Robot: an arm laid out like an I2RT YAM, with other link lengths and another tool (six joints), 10 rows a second.
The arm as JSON. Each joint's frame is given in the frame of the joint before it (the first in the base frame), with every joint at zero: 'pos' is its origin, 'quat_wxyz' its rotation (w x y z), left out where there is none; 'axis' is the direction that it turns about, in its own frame. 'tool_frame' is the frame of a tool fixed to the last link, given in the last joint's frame.
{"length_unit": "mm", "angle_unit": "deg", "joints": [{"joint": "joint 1", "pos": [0.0, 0.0, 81.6], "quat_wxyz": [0.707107, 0.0, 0.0, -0.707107], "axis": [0.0, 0.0, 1.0]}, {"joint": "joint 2", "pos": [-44.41, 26.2, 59.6], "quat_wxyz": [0.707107, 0.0, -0.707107, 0.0], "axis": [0.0, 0.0, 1.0]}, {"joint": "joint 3", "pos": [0.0, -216.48, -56.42], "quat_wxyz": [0.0, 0.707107, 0.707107, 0.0], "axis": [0.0, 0.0, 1.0]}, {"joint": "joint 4", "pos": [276.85, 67.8, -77.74], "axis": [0.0, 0.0, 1.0]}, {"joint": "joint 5", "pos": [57.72, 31.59, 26.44], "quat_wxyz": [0.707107, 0.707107, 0.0, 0.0], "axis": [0.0, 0.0, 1.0]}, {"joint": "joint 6", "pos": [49.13, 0.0, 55.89], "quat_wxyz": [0.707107, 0.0, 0.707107, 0.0], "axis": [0.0, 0.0, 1.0]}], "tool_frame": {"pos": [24.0, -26.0, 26.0], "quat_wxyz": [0.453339, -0.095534, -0.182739, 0.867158]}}
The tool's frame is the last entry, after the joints.
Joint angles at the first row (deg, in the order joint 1, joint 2, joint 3, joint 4, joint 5, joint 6):
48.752 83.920 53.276 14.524 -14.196 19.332
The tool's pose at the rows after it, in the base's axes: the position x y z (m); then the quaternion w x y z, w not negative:
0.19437, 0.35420, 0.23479, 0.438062, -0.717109, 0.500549, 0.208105
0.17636, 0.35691, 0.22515, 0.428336, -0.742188, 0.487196, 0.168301
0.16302, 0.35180, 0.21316, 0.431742, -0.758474, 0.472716, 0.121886
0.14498, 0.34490, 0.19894, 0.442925, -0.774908, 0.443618, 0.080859
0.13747, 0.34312, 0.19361, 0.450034, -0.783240, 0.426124, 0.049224
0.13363, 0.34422, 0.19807, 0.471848, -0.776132, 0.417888, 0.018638
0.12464, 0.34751, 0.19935, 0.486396, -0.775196, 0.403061, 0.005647
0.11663, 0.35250, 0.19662, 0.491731, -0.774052, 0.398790, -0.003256
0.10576, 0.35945, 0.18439, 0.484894, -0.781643, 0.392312, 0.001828
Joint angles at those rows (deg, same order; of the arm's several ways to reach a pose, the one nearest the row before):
51.616 83.418 52.271 12.645 -6.830 13.868
54.261 82.280 50.216 12.338 -3.223 9.169
55.790 80.162 46.064 14.896 0.361 4.229
57.649 77.560 40.402 19.924 2.766 -1.082
58.653 76.729 38.305 22.567 4.623 -4.885
59.789 76.073 37.497 25.889 7.769 -7.355
61.516 76.052 36.840 28.732 9.322 -9.038
63.439 77.167 36.796 30.721 11.573 -9.737
65.648 79.964 36.819 32.555 12.558 -9.540

